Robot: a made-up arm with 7 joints.
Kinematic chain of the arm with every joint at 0, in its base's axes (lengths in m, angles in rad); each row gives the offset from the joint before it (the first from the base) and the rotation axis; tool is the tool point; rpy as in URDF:
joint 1: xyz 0.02 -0.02 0.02 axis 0 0.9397 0.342
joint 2: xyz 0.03 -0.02 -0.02 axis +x
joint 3: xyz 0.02 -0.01 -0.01 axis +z
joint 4: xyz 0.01 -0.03 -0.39 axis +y
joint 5: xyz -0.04 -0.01 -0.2 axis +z
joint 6: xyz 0.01 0 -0.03 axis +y
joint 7: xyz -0.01 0 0.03 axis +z
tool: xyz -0.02 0.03 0 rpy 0.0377 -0.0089 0.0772
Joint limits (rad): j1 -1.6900..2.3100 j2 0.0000..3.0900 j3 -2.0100..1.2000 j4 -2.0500..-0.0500 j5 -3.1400..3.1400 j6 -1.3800..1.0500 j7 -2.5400..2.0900
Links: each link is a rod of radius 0.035 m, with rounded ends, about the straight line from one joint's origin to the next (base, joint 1, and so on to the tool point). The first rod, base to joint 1, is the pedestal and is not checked.
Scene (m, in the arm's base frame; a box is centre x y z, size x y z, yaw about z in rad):
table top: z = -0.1
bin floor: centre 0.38 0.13 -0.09 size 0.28 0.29 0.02 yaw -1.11
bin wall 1: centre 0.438 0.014 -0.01 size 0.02 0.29 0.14 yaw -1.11
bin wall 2: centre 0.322 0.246 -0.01 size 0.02 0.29 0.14 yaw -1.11
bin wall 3: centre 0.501 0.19 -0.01 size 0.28 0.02 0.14 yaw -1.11
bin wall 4: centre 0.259 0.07 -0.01 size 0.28 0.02 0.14 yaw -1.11
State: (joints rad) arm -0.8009 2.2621 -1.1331 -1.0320 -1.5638 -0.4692 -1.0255
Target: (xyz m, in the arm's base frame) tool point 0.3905 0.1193 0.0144
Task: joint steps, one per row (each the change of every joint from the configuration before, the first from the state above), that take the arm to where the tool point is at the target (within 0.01 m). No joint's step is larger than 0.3 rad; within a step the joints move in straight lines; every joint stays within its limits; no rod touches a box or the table.
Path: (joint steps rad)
1: 0.2938 0.1380 0.1911 -0.1571 0.0178 -0.0359 0.0463
2: 0.2938 0.1380 0.1911 -0.1570 0.0178 -0.0358 0.0463
3: 0.2938 0.1379 0.1911 -0.1571 0.0178 -0.0359 0.0462
4: 0.2938 0.1380 0.1911 -0.1570 0.0179 -0.0359 0.0463
5: 0.2938 0.1380 0.1912 -0.1571 0.0178 -0.0358 0.0463
6: 0.2938 0.1380 0.1911 -0.1570 0.0178 -0.0359 0.0463

